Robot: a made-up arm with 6 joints. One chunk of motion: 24 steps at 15 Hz.
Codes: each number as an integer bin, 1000 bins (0 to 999) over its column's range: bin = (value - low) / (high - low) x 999, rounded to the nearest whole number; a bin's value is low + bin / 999 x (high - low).
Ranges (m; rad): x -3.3..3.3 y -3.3..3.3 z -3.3..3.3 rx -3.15..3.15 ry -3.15..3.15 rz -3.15..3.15
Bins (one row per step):
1: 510 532 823 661 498 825
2: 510 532 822 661 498 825
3: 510 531 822 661 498 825
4: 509 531 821 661 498 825
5: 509 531 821 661 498 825
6: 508 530 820 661 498 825
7: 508 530 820 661 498 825
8: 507 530 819 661 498 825
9: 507 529 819 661 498 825
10: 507 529 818 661 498 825
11: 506 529 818 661 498 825
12: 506 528 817 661 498 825
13: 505 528 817 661 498 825
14: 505 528 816 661 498 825
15: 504 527 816 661 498 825
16: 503 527 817 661 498 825
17: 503 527 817 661 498 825
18: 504 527 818 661 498 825
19: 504 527 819 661 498 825
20: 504 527 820 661 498 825
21: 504 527 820 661 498 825
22: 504 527 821 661 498 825
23: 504 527 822 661 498 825
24: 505 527 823 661 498 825
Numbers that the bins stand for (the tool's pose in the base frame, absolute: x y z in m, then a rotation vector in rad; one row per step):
1: 0.0694 0.2147 2.1372 1.0185 -0.0095 2.0527
2: 0.0694 0.2147 2.1306 1.0185 -0.0095 2.0527
3: 0.0694 0.2081 2.1306 1.0185 -0.0095 2.0527
4: 0.0628 0.2081 2.1240 1.0185 -0.0095 2.0527
5: 0.0628 0.2081 2.1240 1.0185 -0.0095 2.0527
6: 0.0562 0.2015 2.1174 1.0185 -0.0095 2.0527
7: 0.0562 0.2015 2.1174 1.0185 -0.0095 2.0527
8: 0.0495 0.2015 2.1108 1.0185 -0.0095 2.0527
9: 0.0495 0.1949 2.1108 1.0185 -0.0095 2.0527
10: 0.0495 0.1949 2.1042 1.0185 -0.0095 2.0527
11: 0.0429 0.1949 2.1042 1.0185 -0.0095 2.0527
12: 0.0429 0.1883 2.0976 1.0185 -0.0095 2.0527
13: 0.0363 0.1883 2.0976 1.0185 -0.0095 2.0527
14: 0.0363 0.1883 2.0910 1.0185 -0.0095 2.0527
15: 0.0297 0.1817 2.0910 1.0185 -0.0095 2.0527
16: 0.0231 0.1817 2.0976 1.0185 -0.0095 2.0527
17: 0.0231 0.1817 2.0976 1.0185 -0.0095 2.0527
18: 0.0297 0.1817 2.1042 1.0185 -0.0095 2.0527
19: 0.0297 0.1817 2.1108 1.0185 -0.0095 2.0527
20: 0.0297 0.1817 2.1174 1.0185 -0.0095 2.0527
21: 0.0297 0.1817 2.1174 1.0185 -0.0095 2.0527
22: 0.0297 0.1817 2.1240 1.0185 -0.0095 2.0527
23: 0.0297 0.1817 2.1306 1.0185 -0.0095 2.0527
24: 0.0363 0.1817 2.1372 1.0185 -0.0095 2.0527

